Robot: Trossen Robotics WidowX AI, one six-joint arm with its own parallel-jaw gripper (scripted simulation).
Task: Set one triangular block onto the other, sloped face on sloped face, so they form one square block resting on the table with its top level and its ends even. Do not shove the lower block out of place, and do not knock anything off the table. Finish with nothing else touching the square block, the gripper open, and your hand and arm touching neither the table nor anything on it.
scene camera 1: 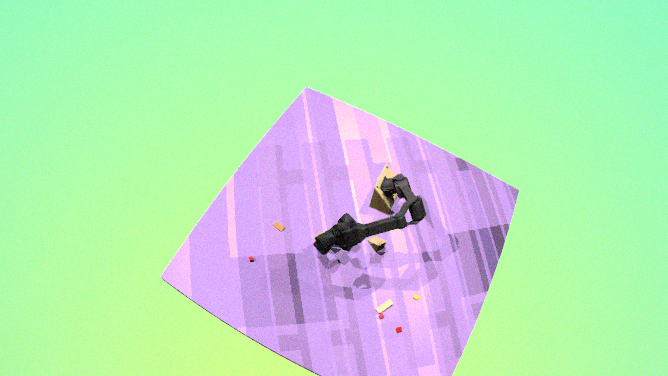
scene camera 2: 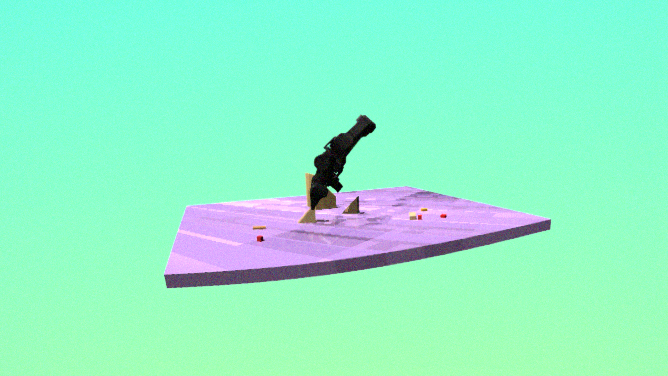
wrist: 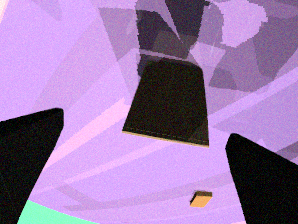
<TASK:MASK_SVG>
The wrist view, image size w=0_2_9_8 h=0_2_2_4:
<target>my gripper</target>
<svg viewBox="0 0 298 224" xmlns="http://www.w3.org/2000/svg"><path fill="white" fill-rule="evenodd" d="M230 133L225 153L234 186L237 188L235 190L237 190L239 202L241 202L246 224L298 224L298 164L283 159L283 156L281 157L281 155L263 148L261 144L258 145L245 136L239 136L238 133ZM64 109L52 108L48 109L48 111L28 113L28 115L0 121L0 224L17 224L17 221L20 220L21 212L23 212L24 206L27 204L29 196L31 196L32 189L35 188L41 171L45 168L45 164L47 164L57 141L59 141L61 129L64 128Z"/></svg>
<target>tan triangular block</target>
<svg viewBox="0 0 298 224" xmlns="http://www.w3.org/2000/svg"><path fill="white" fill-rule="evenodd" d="M148 61L121 132L130 133L130 135L152 137L152 139L172 141L172 143L192 145L192 147L209 148L208 105L206 105L205 79L202 69Z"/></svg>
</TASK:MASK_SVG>
